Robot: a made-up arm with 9 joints. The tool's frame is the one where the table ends. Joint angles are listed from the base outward.
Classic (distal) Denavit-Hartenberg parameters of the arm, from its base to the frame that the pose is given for. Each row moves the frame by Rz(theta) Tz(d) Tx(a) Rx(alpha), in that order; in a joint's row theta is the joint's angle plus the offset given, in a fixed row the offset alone. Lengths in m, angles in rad.
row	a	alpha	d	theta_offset
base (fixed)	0	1.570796	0.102	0
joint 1	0.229	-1.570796	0	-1.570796
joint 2	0.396	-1.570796	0.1	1.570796
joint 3	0.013	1.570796	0.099	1.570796
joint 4	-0.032	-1.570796	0.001	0
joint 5	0.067	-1.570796	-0.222	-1.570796
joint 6	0.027	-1.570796	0.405	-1.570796
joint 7	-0.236	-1.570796	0.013	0
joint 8	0.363	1.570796	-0.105	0
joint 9	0.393	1.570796	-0.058	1.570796
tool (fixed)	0	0	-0.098	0
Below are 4 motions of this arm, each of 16 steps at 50 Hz.
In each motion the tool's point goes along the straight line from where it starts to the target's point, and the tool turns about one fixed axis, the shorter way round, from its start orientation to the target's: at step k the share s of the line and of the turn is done. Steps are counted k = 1, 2, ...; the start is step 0. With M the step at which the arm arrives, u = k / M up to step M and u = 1 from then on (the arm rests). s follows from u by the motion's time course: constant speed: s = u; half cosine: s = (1 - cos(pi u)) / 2; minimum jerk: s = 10 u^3 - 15 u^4 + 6 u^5.
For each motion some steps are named. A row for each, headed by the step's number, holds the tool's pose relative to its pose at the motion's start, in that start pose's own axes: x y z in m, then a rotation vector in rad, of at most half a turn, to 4 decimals.
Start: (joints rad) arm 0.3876 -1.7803 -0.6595 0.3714 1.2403 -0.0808 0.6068 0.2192 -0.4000
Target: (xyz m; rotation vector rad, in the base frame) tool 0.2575 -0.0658 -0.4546 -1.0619 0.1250 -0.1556
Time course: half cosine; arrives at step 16
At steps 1, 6, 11, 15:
1: -0.0003 0.0012 0.0011 0.0010 -0.0029 0.0002
6: -0.0096 0.0379 0.0349 0.0335 -0.0922 0.0063
11: -0.0241 0.0955 0.0880 0.0844 -0.2324 0.0158
15: -0.0307 0.1216 0.1121 0.1074 -0.2959 0.0201

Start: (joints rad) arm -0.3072 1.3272 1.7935 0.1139 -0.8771 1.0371 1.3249 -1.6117 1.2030
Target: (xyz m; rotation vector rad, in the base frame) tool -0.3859 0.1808 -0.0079 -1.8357 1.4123 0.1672
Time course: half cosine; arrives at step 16
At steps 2, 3, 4, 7, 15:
2: -0.0041 -0.0024 0.0025 -0.0046 -0.0014 0.0122
3: -0.0091 -0.0052 0.0056 -0.0102 -0.0031 0.0271
4: -0.0158 -0.0091 0.0098 -0.0177 -0.0055 0.0470
7: -0.0435 -0.0249 0.0268 -0.0488 -0.0150 0.1292
15: -0.1071 -0.0612 0.0660 -0.1200 -0.0369 0.3179

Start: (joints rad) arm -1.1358 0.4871 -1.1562 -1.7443 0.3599 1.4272 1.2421 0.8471 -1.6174
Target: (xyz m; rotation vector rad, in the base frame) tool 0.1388 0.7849 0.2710 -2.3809 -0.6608 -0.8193
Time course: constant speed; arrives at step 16
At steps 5, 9, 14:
5: 0.0659 0.0044 -0.0367 -0.0838 0.1513 0.0373
9: 0.1185 0.0079 -0.0661 -0.1509 0.2723 0.0671
14: 0.1844 0.0123 -0.1028 -0.2348 0.4235 0.1045

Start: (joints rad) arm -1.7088 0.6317 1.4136 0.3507 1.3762 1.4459 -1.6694 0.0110 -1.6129
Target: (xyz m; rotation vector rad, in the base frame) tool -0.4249 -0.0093 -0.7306 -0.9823 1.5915 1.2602
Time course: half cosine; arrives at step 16
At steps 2, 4, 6, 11, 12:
2: -0.0020 0.0033 -0.0026 0.0002 -0.0035 0.0035
4: -0.0079 0.0127 -0.0102 0.0010 -0.0136 0.0136
6: -0.0166 0.0268 -0.0215 0.0020 -0.0286 0.0287
11: -0.0419 0.0675 -0.0541 0.0051 -0.0720 0.0723
12: -0.0460 0.0741 -0.0593 0.0056 -0.0791 0.0794

